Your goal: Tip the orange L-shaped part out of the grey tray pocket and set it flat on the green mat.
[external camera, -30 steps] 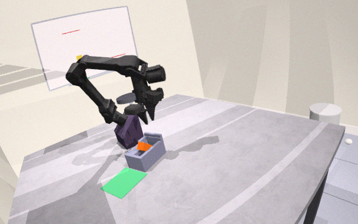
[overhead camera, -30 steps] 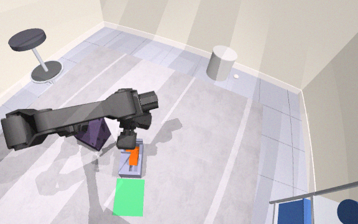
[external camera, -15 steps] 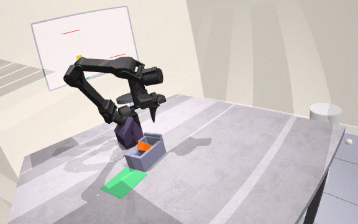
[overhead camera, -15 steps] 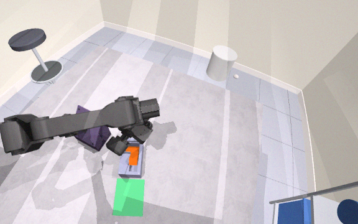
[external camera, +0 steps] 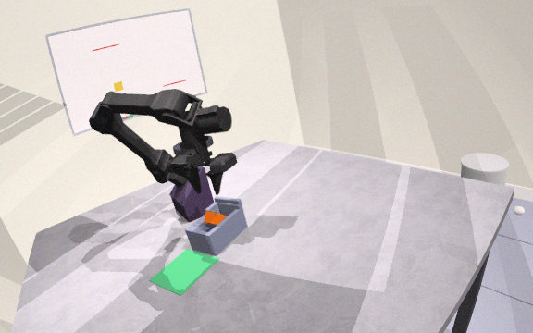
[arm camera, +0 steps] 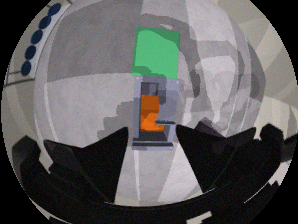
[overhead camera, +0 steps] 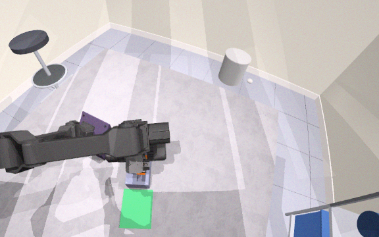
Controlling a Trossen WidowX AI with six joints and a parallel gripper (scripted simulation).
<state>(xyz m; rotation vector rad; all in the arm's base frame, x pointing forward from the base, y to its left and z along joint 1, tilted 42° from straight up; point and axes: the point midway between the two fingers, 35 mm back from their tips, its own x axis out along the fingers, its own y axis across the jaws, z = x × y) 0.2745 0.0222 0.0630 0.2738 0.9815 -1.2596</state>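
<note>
Right now the orange L-shaped part is 30 mm behind my gripper tip, 20 mm to the left of it and 100 mm below it. From my gripper tip the other things lie so: green mat 40 mm ahead, 140 mm to the right, 160 mm below.
</note>
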